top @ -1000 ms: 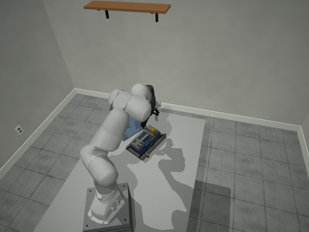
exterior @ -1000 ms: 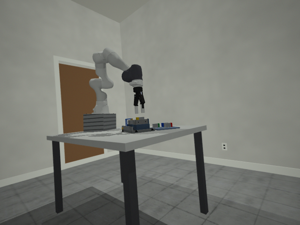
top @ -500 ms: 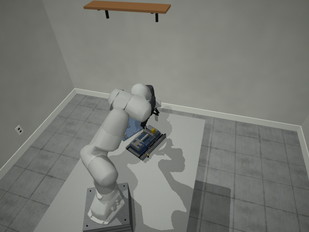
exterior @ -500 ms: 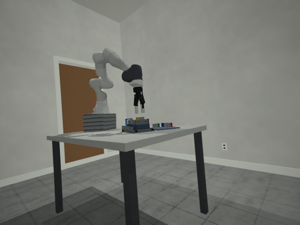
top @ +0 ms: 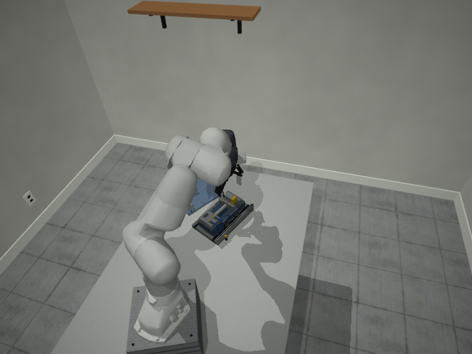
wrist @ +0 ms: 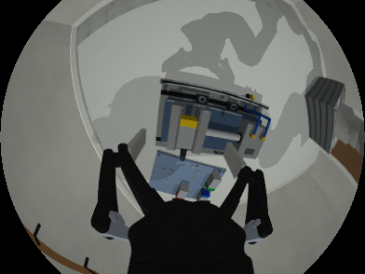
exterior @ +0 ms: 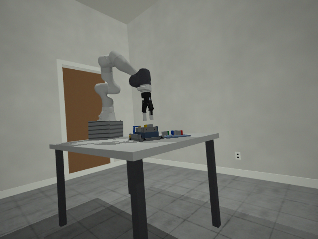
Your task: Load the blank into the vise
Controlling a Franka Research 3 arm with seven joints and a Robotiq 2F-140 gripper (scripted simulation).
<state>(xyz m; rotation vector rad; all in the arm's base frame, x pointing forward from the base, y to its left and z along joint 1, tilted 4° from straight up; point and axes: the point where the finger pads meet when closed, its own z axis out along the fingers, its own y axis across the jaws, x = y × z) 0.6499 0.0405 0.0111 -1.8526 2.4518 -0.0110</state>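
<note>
Right now my hand is 60 mm above the yellow-ended blank. Round my hand: milling vise: 120 mm below, 70 mm behind, 20 mm to the left; then green-ended blank: 230 mm to the left, 130 mm below, 80 mm behind; then work stop rod: 70 mm below, 50 mm to the left, 10 mm ahead.
</note>
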